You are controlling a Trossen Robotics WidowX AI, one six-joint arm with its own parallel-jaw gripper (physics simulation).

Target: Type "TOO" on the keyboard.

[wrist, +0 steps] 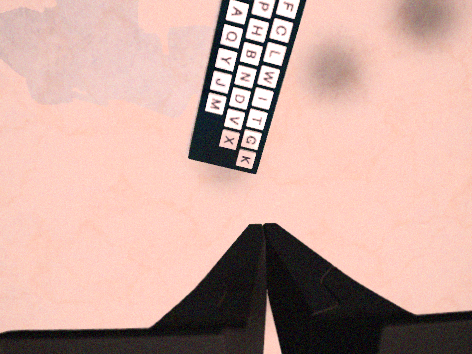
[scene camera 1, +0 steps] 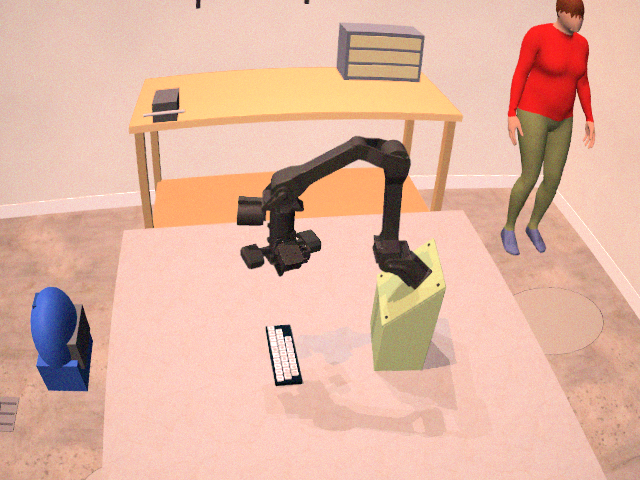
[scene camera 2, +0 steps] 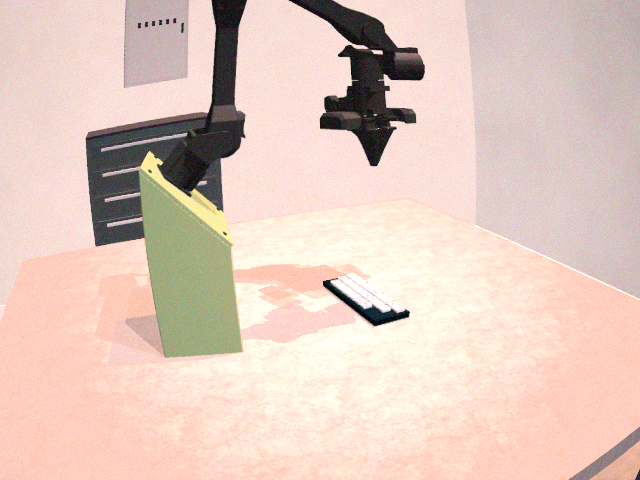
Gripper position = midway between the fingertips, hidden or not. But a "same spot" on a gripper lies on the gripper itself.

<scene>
my gripper: wrist; scene camera 1; scene camera 2 373,166
same spot on my gripper: (wrist: 310,298) = (scene camera 1: 280,266)
</scene>
